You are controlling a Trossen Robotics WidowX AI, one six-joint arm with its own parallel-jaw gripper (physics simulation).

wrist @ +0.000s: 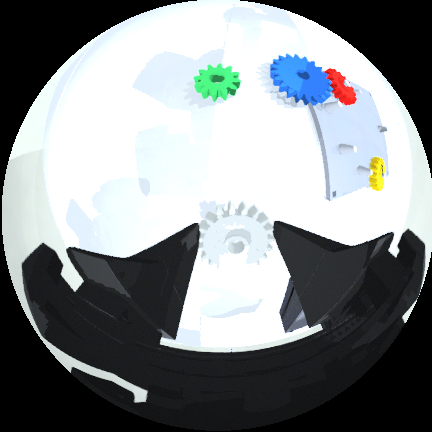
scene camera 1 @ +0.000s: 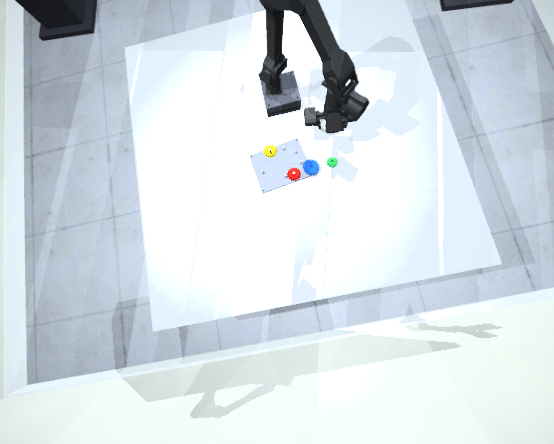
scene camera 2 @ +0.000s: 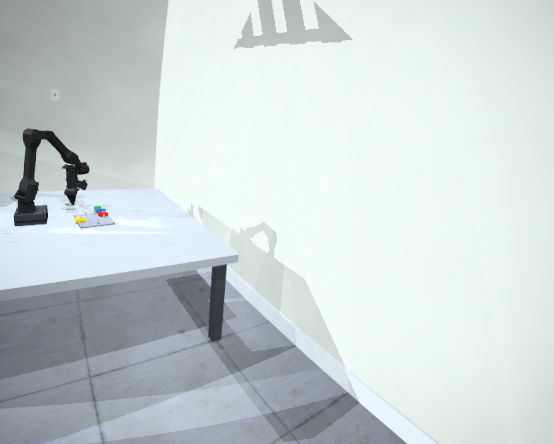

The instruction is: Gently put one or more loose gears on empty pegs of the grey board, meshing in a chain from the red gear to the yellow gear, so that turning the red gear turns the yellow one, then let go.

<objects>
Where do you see a blue gear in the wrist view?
286, 71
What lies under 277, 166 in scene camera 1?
A grey board.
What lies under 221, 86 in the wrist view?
A green gear.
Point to a grey board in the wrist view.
356, 124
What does my gripper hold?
A white gear.
</objects>
